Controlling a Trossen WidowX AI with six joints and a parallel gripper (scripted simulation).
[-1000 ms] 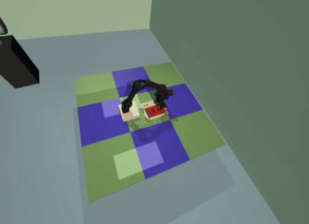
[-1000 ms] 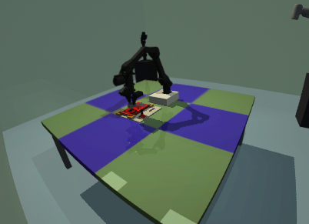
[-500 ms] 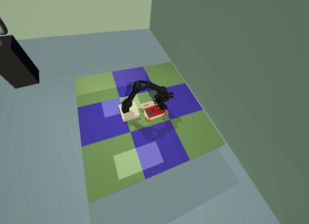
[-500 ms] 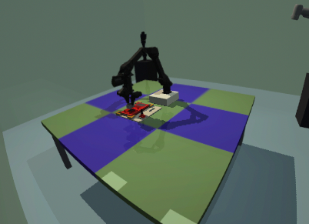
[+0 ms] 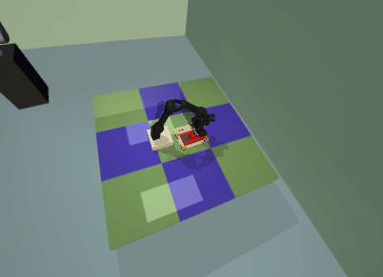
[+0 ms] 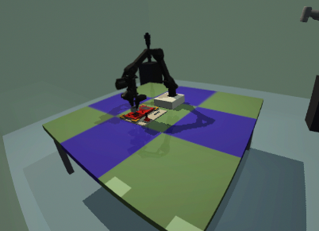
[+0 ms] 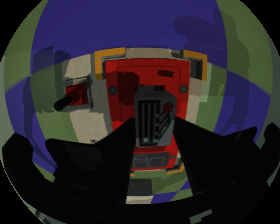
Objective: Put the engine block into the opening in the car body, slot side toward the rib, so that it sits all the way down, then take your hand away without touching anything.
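The engine block is 1 cm below my gripper tip.
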